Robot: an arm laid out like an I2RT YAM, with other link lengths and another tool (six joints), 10 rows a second.
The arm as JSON. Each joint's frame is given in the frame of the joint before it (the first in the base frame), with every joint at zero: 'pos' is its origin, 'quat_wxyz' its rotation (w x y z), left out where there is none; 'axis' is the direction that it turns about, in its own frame. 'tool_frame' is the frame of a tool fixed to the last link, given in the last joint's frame.
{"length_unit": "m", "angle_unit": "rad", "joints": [
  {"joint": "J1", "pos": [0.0, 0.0, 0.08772], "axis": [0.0, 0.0, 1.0]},
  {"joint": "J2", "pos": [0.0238, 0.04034, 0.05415], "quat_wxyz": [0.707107, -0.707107, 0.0, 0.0], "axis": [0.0, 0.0, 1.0]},
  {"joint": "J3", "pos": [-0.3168, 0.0, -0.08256], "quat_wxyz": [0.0, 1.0, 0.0, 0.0], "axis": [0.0, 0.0, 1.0]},
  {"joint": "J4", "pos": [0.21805, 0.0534, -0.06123], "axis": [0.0, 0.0, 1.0]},
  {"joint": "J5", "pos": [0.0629, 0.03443, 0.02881], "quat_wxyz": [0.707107, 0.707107, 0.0, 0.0], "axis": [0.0, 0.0, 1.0]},
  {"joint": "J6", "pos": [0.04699, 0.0, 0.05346], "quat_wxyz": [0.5, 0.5, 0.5, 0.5], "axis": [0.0, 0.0, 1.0]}
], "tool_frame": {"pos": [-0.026, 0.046, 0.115], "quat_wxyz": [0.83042, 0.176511, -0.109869, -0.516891]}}
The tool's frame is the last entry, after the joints.
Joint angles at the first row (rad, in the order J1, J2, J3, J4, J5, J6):
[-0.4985 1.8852 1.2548 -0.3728 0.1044 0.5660]
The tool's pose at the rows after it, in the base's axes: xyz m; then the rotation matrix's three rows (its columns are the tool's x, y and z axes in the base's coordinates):
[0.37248, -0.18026, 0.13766], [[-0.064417, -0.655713, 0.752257], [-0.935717, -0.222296, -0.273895], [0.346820, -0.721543, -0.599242]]
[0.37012, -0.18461, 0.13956], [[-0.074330, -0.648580, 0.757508], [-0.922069, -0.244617, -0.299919], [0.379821, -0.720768, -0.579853]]
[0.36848, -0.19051, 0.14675], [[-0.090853, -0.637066, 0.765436], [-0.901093, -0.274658, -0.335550], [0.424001, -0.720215, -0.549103]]
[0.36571, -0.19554, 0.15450], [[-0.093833, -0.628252, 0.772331], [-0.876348, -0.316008, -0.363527], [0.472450, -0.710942, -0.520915]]
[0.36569, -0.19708, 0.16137], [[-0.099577, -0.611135, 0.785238], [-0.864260, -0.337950, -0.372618], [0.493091, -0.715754, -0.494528]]
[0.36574, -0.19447, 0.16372], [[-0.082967, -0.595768, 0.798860], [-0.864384, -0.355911, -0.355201], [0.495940, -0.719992, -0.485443]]
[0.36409, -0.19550, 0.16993], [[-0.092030, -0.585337, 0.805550], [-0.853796, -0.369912, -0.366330], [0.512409, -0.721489, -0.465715]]
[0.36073, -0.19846, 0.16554], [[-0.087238, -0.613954, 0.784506], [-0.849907, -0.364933, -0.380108], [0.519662, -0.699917, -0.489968]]
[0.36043, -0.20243, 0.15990], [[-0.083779, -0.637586, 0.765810], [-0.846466, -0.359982, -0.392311], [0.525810, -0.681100, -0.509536]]
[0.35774, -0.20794, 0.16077], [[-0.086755, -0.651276, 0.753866], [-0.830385, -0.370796, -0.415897], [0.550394, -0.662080, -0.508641]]
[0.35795, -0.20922, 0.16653], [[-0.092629, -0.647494, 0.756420], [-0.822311, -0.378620, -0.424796], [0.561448, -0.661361, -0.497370]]
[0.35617, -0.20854, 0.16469], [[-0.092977, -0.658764, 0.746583], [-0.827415, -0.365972, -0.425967], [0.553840, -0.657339, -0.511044]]
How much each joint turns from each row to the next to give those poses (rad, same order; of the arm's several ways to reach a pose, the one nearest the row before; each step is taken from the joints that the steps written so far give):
[-0.0031 0.0000 -0.0168 0.0138 -0.0078 0.0031]
[-0.0015 -0.0183 -0.0261 0.0368 0.0244 -0.0107]
[-0.0001 -0.0276 -0.0199 0.0353 0.0338 -0.0123]
[0.0016 -0.0291 -0.0184 0.0306 0.0338 -0.0275]
[0.0000 -0.0215 -0.0123 0.0246 0.0062 -0.0123]
[0.0000 -0.0108 -0.0092 0.0123 -0.0168 -0.0184]
[0.0000 -0.0214 -0.0108 0.0138 0.0091 -0.0062]
[0.0000 0.0121 0.0106 -0.0243 0.0246 -0.0031]
[0.0000 0.0215 0.0140 -0.0140 0.0213 -0.0015]
[-0.0015 -0.0015 0.0014 0.0015 0.0307 -0.0123]
[0.0015 -0.0107 0.0062 -0.0031 0.0093 -0.0031]
[0.0000 0.0046 0.0061 -0.0198 0.0031 0.0092]

